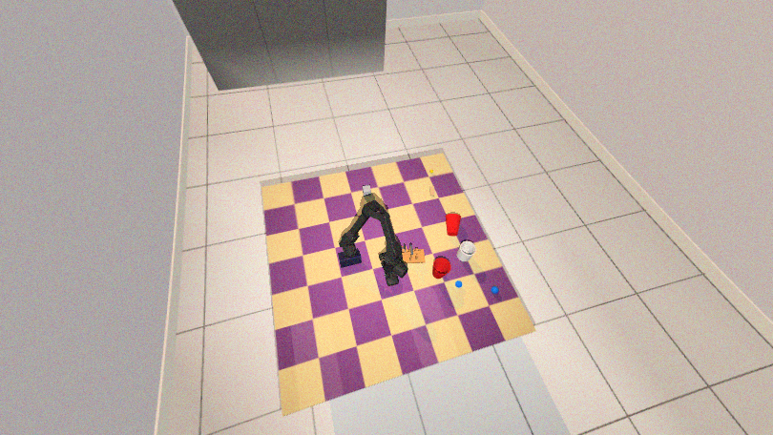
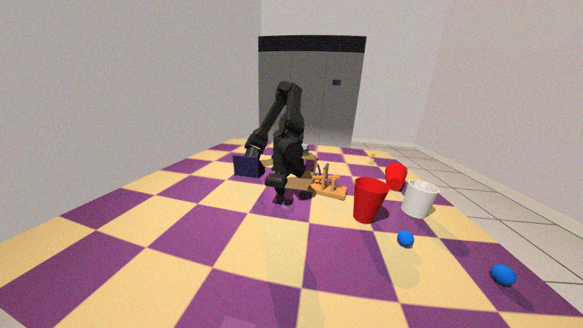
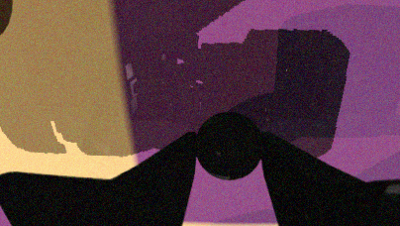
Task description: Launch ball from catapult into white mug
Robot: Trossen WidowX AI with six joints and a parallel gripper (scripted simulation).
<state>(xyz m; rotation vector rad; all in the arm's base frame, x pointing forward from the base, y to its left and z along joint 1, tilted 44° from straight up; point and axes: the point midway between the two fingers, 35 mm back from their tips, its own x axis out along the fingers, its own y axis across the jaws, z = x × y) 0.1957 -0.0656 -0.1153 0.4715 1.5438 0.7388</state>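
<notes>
Right now the wooden catapult is 120 mm ahead of my gripper tip, 110 mm to the left of it and 40 mm above it. Round my gripper tip: white mug (470 mm ahead, 60 mm to the left, 20 mm above); then grey cube (580 mm to the left, 50 mm behind, 20 mm above); then black ball (10 mm above).
</notes>
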